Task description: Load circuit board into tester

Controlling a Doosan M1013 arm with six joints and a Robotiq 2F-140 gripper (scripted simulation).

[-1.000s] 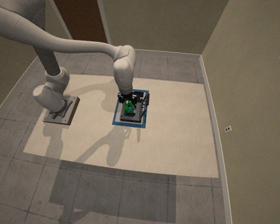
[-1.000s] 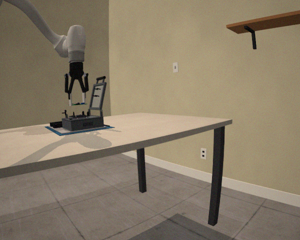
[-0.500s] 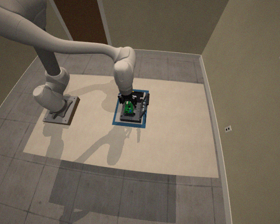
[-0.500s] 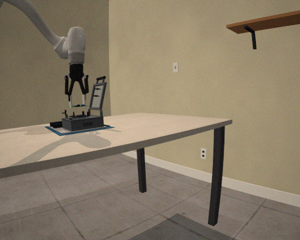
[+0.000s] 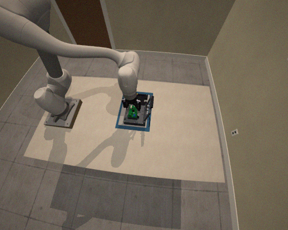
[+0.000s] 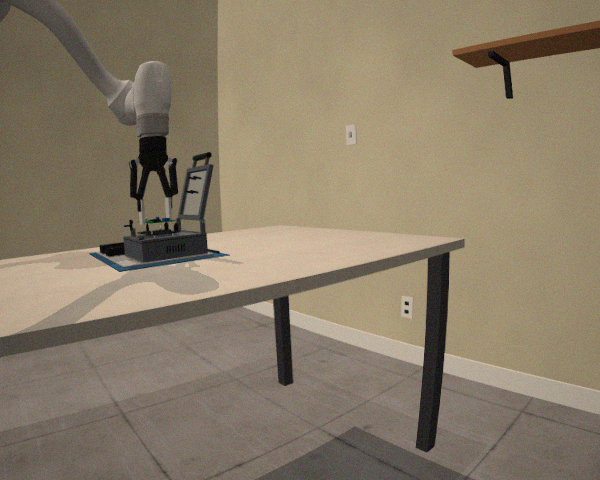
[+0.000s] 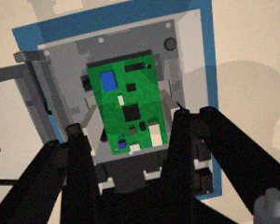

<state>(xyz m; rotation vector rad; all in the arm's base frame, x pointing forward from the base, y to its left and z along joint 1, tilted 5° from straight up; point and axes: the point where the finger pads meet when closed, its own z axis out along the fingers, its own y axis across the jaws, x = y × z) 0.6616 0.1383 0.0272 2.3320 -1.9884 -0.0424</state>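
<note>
Right now the pin plate is 50 mm below my hand, 10 mm to the left of it and 10 mm ahead of it. Round my hand: latch hook 70 mm behind, 50 mm to the left, 30 mm below; then tester 40 mm to the left, 30 mm ahead, 10 mm below; then tester lid 120 mm ahead, 60 mm above, 20 mm to the left.
</note>
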